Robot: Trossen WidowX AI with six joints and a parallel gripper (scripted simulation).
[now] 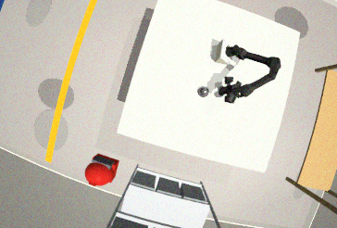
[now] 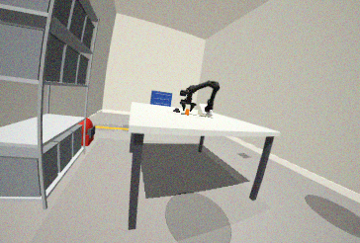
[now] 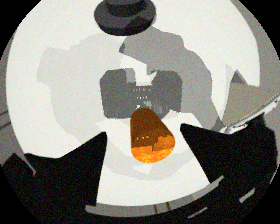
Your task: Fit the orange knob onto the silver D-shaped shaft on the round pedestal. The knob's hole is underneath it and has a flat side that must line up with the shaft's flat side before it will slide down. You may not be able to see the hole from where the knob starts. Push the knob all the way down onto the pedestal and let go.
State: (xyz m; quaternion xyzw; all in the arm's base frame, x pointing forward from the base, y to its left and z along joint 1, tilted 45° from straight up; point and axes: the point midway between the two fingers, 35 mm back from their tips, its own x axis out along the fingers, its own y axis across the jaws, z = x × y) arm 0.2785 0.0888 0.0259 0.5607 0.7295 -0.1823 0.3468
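Right now the orange knob is 10 mm above my gripper tip. Also, from my gripper tip: dark round pedestal: 70 mm ahead, 150 mm to the right.
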